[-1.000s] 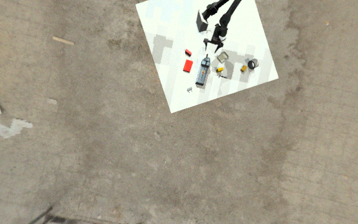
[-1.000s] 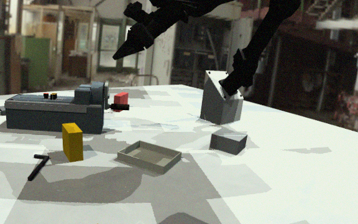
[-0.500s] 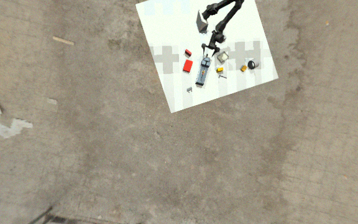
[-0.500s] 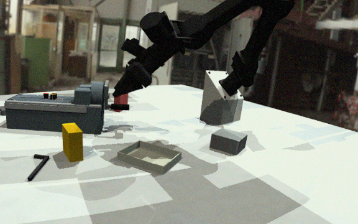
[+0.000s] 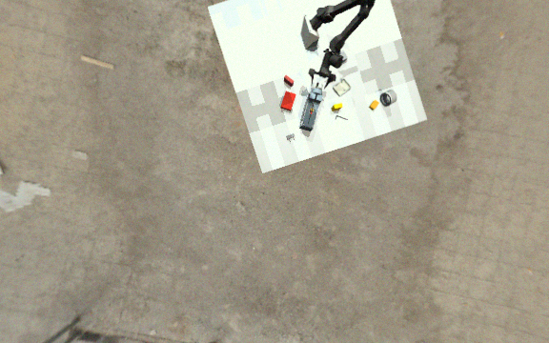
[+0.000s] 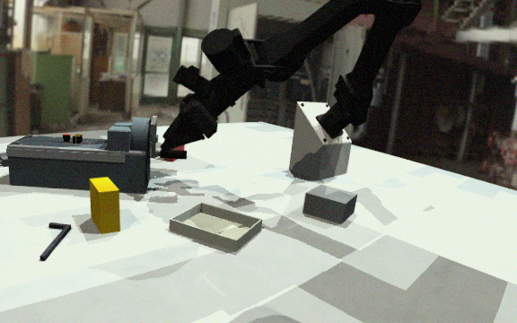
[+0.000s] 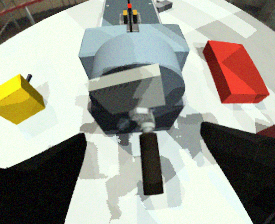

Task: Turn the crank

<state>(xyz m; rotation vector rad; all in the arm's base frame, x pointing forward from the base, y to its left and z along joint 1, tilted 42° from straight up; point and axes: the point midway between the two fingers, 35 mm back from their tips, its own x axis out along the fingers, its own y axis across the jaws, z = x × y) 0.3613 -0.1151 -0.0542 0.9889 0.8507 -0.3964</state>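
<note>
The dark crank handle lies 20 mm below my gripper tip, 20 mm behind it and 10 mm to the left of it. The rest, counted from my gripper tip: red pointer: 140 mm ahead, 120 mm to the right; shallow grey tray: 190 mm to the left, 80 mm below, 50 mm ahead; yellow block: 170 mm ahead, 90 mm to the left, 50 mm below.
</note>
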